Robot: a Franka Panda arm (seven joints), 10 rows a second.
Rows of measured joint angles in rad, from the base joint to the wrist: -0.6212 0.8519 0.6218 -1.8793 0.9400 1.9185 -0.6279; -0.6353 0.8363 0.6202 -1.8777 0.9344 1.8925 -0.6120; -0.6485 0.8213 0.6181 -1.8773 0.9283 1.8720 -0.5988; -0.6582 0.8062 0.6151 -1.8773 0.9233 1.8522 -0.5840; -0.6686 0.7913 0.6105 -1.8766 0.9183 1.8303 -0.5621; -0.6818 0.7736 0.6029 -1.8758 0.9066 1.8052 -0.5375
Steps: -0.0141 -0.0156 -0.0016 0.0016 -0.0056 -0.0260 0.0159; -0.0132 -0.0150 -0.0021 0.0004 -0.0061 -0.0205 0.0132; -0.0097 -0.0151 -0.0030 0.0000 -0.0050 -0.0198 0.0148; -0.0104 -0.0149 -0.0046 0.0007 -0.0050 -0.0219 0.0219; -0.0132 -0.0177 -0.0076 0.0008 -0.0117 -0.0251 0.0246
